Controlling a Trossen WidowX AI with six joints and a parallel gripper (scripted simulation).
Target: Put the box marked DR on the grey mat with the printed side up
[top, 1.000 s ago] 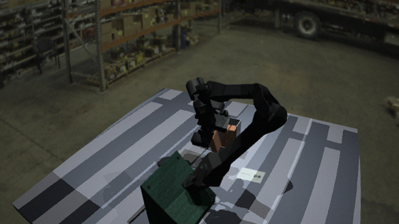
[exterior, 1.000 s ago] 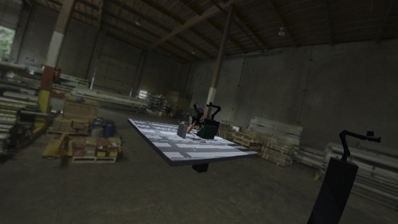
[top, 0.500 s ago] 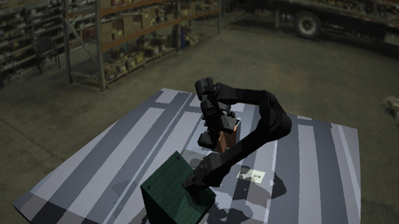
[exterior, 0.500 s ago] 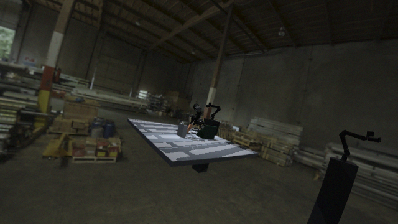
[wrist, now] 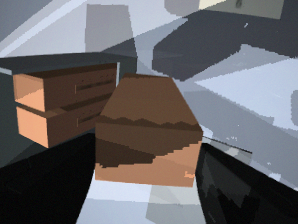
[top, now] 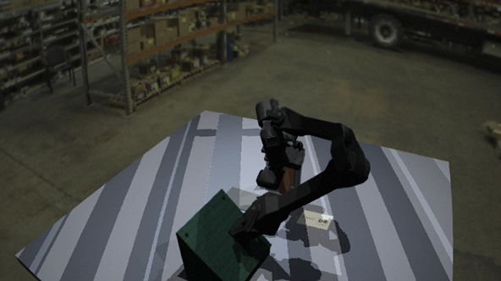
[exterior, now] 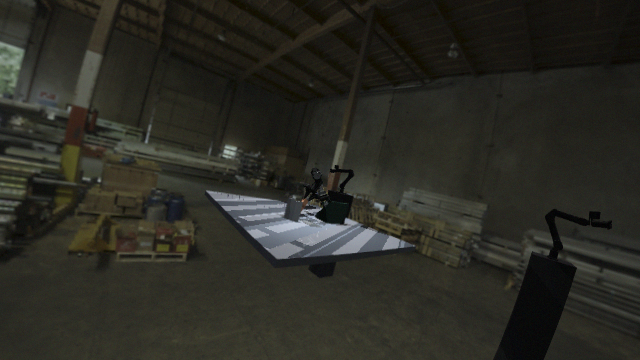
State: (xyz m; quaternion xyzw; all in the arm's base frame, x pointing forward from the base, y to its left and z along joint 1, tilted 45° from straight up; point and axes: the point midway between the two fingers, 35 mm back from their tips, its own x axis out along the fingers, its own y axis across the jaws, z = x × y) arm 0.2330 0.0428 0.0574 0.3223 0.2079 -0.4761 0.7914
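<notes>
Right now the grey mat is 150 mm below my gripper tip, 130 mm to the left of it and 10 mm ahead of it. From my gripper tip the other things lie so: white card 150 mm below, 130 mm to the right.
</notes>
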